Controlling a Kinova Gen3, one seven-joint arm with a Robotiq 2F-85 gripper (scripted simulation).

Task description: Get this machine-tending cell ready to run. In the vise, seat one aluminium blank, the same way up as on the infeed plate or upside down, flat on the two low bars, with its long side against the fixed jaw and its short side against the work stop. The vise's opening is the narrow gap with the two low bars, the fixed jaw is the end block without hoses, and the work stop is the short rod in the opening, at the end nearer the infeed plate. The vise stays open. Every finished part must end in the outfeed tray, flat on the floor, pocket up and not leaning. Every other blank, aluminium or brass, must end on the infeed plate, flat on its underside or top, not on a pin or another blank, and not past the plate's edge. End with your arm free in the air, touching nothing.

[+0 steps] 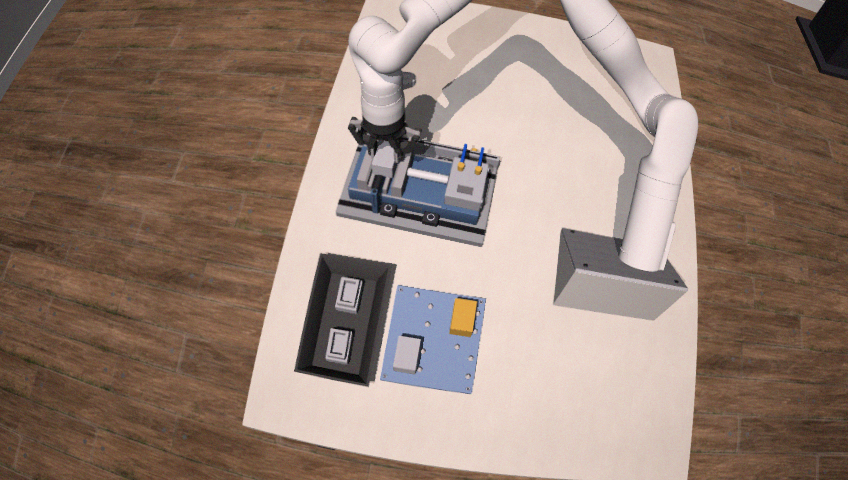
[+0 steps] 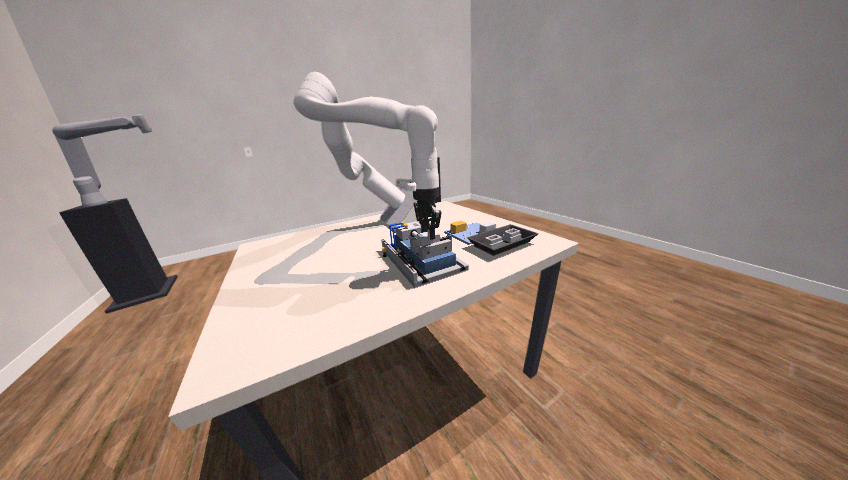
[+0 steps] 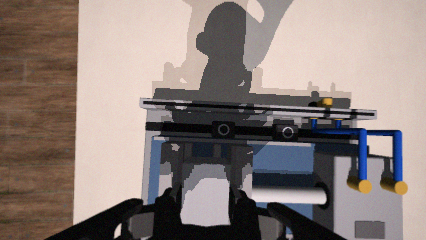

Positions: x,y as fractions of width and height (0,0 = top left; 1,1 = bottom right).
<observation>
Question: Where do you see an aluminium blank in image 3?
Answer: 0.48,0.76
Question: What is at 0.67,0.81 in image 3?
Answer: A white rod.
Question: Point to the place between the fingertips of my gripper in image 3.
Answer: At 0.48,0.81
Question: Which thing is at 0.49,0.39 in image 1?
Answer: A blue vise.
</observation>
